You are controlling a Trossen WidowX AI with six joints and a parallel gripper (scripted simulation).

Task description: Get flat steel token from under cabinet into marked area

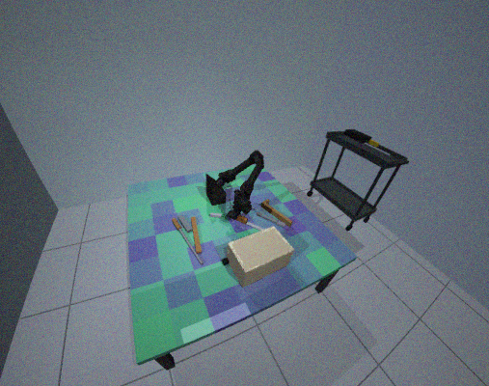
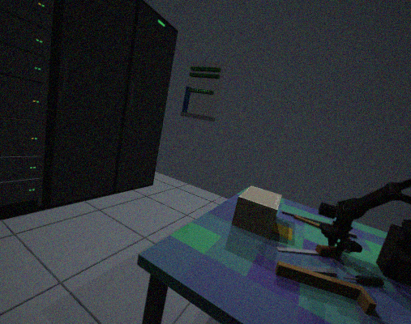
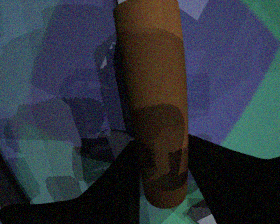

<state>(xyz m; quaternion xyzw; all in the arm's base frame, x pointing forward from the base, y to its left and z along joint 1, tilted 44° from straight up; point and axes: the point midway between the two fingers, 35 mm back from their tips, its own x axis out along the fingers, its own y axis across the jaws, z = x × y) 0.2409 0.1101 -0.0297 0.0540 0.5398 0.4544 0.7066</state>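
The wooden stick is 310 mm to the right of my gripper tip and 40 mm ahead of it. Round my gripper tip: yellow marked patch 230 mm ahead, 50 mm to the right, 10 mm below; then flat grey bar 350 mm to the right, 80 mm behind; then short grey piece 130 mm to the right, 80 mm behind.
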